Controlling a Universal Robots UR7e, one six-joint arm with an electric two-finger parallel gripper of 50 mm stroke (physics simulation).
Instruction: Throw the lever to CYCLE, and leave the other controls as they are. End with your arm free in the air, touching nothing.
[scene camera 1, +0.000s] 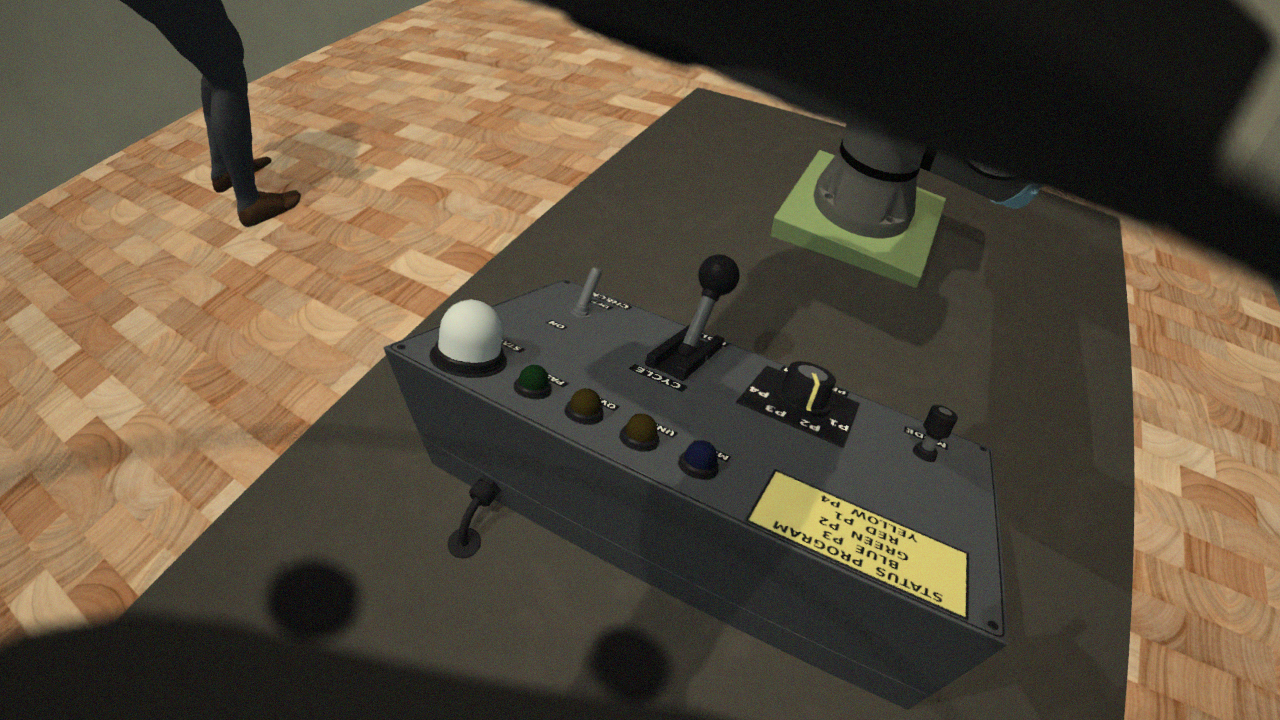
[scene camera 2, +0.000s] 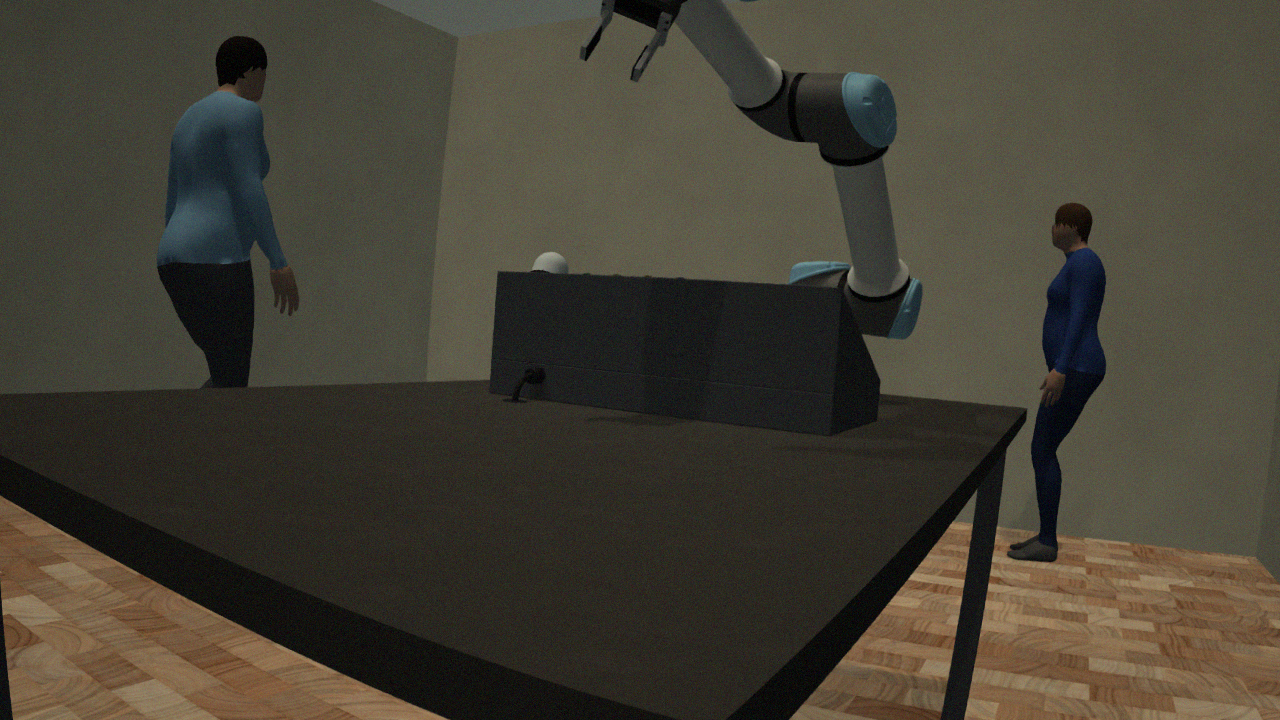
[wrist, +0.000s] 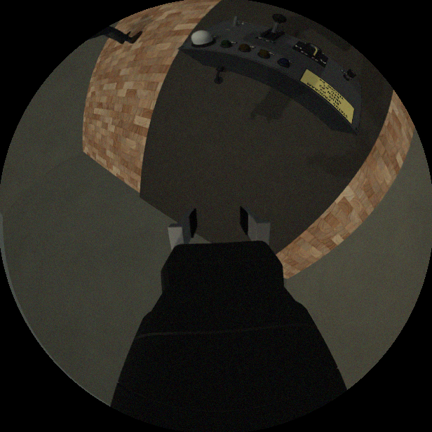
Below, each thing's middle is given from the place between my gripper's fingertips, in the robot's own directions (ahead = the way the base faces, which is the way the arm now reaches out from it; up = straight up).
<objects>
I see my gripper 36 cm past the grey control box (scene camera 2: 789, 357), 6 cm to the left of it and 28 cm above it. Also, from my hand: black-capped switch (scene camera 1: 940, 421) 45 cm behind, 12 cm to the left, 27 cm below.
</objects>
